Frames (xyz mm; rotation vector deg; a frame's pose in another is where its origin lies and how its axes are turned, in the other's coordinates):
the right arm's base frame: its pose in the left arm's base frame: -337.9 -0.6 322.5 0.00 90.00 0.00
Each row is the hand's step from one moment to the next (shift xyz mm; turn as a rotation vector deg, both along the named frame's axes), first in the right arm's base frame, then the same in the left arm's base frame.
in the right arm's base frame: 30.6 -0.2 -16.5 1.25 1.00 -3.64
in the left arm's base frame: -16.5 -0.2 -30.6 -3.64 1.00 -1.25
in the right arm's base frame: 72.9 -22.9 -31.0 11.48 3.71 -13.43
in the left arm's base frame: -31.0 -22.9 -72.9 -13.43 3.71 -11.48
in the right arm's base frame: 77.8 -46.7 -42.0 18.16 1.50 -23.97
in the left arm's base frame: -42.0 -46.7 -77.8 -23.97 1.50 -18.16
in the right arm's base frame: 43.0 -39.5 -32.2 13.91 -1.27 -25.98
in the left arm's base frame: -32.2 -39.5 -43.0 -25.98 -1.27 -13.91
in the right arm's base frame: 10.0 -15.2 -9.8 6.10 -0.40 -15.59
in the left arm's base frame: -9.8 -15.2 -10.0 -15.59 -0.40 -6.10
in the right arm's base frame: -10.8 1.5 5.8 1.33 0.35 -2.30
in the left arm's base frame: 5.8 1.5 10.8 -2.30 0.35 -1.33
